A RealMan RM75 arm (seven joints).
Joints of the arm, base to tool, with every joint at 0 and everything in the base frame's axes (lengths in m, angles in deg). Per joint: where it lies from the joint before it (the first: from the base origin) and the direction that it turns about. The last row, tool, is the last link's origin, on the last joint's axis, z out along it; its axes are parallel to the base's.
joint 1: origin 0 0 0.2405 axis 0 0 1
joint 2: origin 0 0 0 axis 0 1 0
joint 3: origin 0 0 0.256 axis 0 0 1
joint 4: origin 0 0 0 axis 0 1 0
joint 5: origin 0 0 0.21 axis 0 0 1
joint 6: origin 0 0 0 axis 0 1 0
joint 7: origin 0 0 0.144 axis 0 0 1
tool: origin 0 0 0
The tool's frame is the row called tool.
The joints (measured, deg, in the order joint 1, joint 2, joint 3, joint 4, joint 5, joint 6, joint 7), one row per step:
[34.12 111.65 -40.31 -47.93 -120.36 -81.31 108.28]
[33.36 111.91 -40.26 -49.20 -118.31 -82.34 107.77]
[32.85 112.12 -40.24 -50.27 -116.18 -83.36 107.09]
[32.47 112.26 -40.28 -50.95 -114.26 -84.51 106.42]
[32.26 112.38 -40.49 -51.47 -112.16 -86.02 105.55]
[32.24 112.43 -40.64 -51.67 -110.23 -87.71 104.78]
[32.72 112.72 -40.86 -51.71 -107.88 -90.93 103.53]
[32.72 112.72 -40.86 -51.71 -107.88 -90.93 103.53]
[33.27 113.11 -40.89 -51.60 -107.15 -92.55 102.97]
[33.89 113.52 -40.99 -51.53 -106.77 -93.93 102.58]
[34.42 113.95 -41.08 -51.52 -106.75 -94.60 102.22]
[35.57 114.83 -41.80 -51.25 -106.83 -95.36 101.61]
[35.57 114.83 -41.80 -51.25 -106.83 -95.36 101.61]
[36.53 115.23 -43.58 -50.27 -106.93 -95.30 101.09]
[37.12 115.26 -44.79 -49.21 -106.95 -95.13 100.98]
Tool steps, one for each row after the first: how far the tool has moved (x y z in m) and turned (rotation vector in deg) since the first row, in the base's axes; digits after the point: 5 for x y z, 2 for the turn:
[-0.00376 -0.00264 0.00319 0.72 1.43 1.37]
[-0.00889 -0.00442 0.00623 1.40 2.84 3.08]
[-0.01363 -0.00658 0.00813 1.65 4.21 4.73]
[-0.02008 -0.00897 0.00915 1.51 5.71 6.91]
[-0.02661 -0.01140 0.00969 1.06 7.29 9.04]
[-0.03899 -0.01561 0.00746 -0.64 9.69 12.85]
[-0.03899 -0.01561 0.00746 -0.64 9.69 12.85]
[-0.04631 -0.01738 0.00422 -1.82 10.88 14.77]
[-0.05327 -0.01872 0.00060 -3.05 11.76 16.45]
[-0.05839 -0.01905 -0.00292 -3.82 12.14 17.60]
[-0.06866 -0.01897 -0.01211 -5.58 12.64 19.61]
[-0.06866 -0.01897 -0.01211 -5.58 12.64 19.61]
[-0.07560 -0.01863 -0.02277 -7.73 12.44 20.85]
[-0.07840 -0.01842 -0.02933 -9.23 12.39 21.11]

